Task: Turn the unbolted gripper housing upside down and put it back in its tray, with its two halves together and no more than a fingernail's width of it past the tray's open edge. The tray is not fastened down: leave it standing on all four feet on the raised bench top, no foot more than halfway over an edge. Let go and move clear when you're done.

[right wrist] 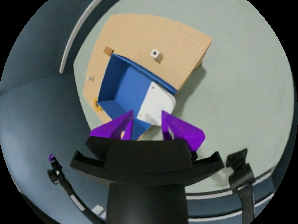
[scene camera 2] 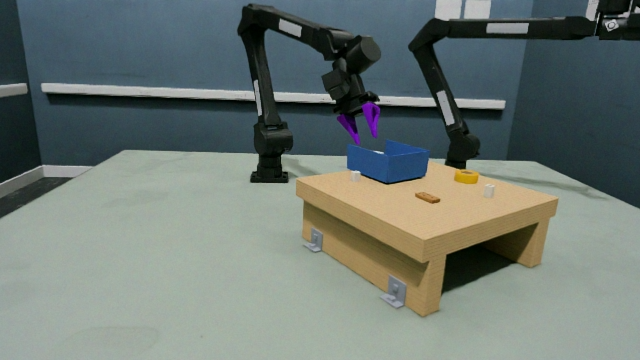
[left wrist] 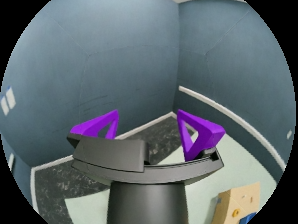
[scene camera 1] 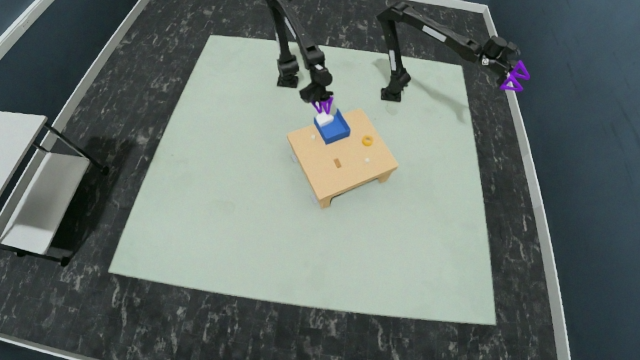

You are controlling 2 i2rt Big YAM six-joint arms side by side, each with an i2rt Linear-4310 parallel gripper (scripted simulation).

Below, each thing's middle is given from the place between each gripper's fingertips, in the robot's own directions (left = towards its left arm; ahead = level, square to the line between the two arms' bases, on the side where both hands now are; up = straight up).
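My right hand [scene camera 2: 366, 141] is 4 cm above the white gripper housing [right wrist: 156, 99] and 1 cm short of it. The blue tray [scene camera 2: 400, 162] is 5 cm below my right hand, 5 cm ahead of it and 5 cm to the left of it.
Counted from my left hand, the blue tray is 33 cm below, 13 cm ahead and 75 cm to the right; the white gripper housing is 32 cm below, 8 cm ahead and 79 cm to the right.
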